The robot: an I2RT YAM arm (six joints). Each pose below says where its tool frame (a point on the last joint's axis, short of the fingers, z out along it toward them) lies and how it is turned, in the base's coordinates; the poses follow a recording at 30 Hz.
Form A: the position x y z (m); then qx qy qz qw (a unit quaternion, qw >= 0).
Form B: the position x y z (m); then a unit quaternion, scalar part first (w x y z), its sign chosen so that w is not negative. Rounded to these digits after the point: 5 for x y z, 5 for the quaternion.
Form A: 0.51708, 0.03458, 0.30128, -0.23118, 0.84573, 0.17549, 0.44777
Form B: 0.51708, 0.03458, 0.30128, 0.44777, -0.23118, 0.84573, 0.17549
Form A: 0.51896, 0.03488, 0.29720, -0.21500, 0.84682, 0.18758, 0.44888
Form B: 0.51896, 0.03488, 0.29720, 0.44888, -0.21500, 0.84682, 0.18758
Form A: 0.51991, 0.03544, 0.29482, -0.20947, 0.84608, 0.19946, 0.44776
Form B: 0.51991, 0.03544, 0.29482, 0.44776, -0.20947, 0.84608, 0.19946
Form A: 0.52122, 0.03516, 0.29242, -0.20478, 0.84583, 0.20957, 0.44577
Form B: 0.52122, 0.03516, 0.29242, 0.44577, -0.20478, 0.84583, 0.20957
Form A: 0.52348, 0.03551, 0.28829, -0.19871, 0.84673, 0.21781, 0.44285
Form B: 0.52348, 0.03551, 0.28829, 0.44285, -0.19871, 0.84673, 0.21781
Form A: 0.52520, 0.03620, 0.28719, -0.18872, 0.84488, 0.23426, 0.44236
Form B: 0.52520, 0.03620, 0.28719, 0.44236, -0.18872, 0.84488, 0.23426
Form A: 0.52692, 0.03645, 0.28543, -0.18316, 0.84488, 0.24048, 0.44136
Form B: 0.52692, 0.03645, 0.28543, 0.44136, -0.18316, 0.84488, 0.24048
